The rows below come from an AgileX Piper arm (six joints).
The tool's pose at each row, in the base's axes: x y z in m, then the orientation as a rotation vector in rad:
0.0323, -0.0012, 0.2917, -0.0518, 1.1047, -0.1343
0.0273, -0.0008, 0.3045, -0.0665, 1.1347, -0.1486
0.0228, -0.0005, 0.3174, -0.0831, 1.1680, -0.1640
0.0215, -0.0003, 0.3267, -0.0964, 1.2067, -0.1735
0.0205, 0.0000, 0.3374, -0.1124, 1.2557, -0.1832
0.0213, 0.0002, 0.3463, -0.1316, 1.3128, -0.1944
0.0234, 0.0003, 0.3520, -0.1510, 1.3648, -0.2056
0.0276, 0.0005, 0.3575, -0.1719, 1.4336, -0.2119
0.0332, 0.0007, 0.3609, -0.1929, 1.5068, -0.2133
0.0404, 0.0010, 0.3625, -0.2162, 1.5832, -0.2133
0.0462, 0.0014, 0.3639, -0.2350, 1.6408, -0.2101
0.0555, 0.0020, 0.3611, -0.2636, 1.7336, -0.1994
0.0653, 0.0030, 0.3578, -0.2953, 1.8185, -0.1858
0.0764, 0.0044, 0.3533, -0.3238, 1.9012, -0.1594
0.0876, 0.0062, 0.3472, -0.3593, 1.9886, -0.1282
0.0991, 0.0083, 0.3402, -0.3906, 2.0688, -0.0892
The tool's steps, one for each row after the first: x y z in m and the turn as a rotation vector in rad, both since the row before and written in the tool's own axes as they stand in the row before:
-0.0136, -0.0014, 0.0013, -0.0068, 0.0298, -0.0188
-0.0135, -0.0017, 0.0014, -0.0080, 0.0332, -0.0206
-0.0090, -0.0013, 0.0024, -0.0089, 0.0384, -0.0141
-0.0102, -0.0016, 0.0028, -0.0118, 0.0485, -0.0155
-0.0081, -0.0014, 0.0035, -0.0141, 0.0566, -0.0182
-0.0049, -0.0009, 0.0035, -0.0136, 0.0516, -0.0183
-0.0045, -0.0008, 0.0052, -0.0193, 0.0677, -0.0152
-0.0026, -0.0004, 0.0060, -0.0226, 0.0715, -0.0117
-0.0012, 0.0000, 0.0073, -0.0251, 0.0745, -0.0121
-0.0016, 0.0000, 0.0058, -0.0215, 0.0558, -0.0079
0.0018, 0.0011, 0.0095, -0.0367, 0.0893, -0.0084
0.0012, 0.0013, 0.0102, -0.0385, 0.0813, -0.0093
0.0010, 0.0014, 0.0119, -0.0444, 0.0775, -0.0006
0.0014, 0.0017, 0.0127, -0.0509, 0.0822, -0.0030
0.0009, 0.0015, 0.0135, -0.0523, 0.0744, 0.0026

